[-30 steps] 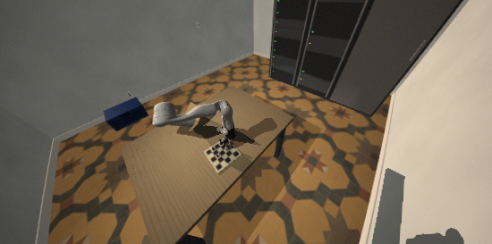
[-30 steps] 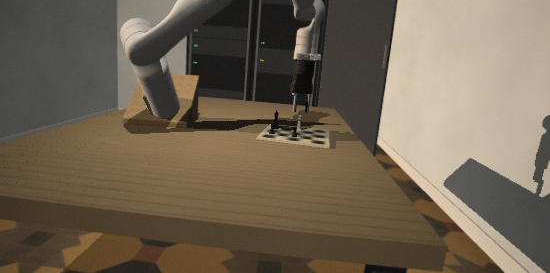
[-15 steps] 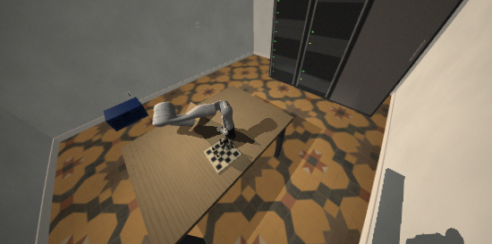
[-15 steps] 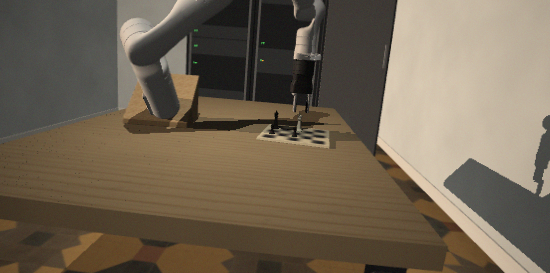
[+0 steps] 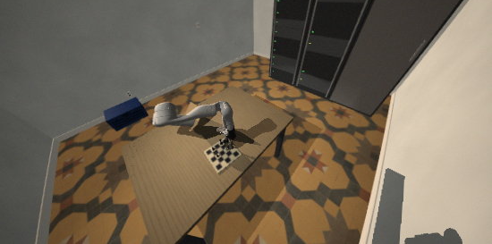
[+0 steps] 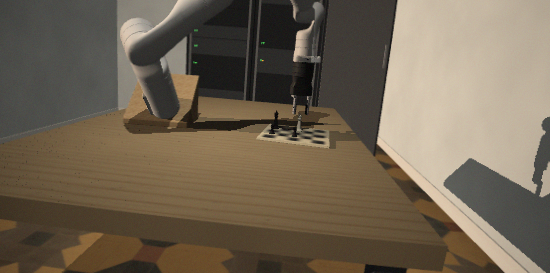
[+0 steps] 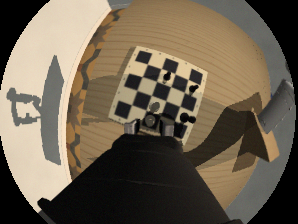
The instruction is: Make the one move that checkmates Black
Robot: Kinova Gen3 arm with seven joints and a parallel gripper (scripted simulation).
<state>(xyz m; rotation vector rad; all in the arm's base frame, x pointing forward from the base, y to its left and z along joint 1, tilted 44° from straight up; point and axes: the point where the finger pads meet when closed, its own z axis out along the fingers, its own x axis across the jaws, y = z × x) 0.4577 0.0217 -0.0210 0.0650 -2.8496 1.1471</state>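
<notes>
The white piece is 10 mm behind my hand, 40 mm to the right of it and 40 mm below it. Also, from my hand: tall black piece 90 mm behind, 20 mm to the right, 40 mm below; then chessboard 20 mm behind, 80 mm to the right, 70 mm below.
</notes>
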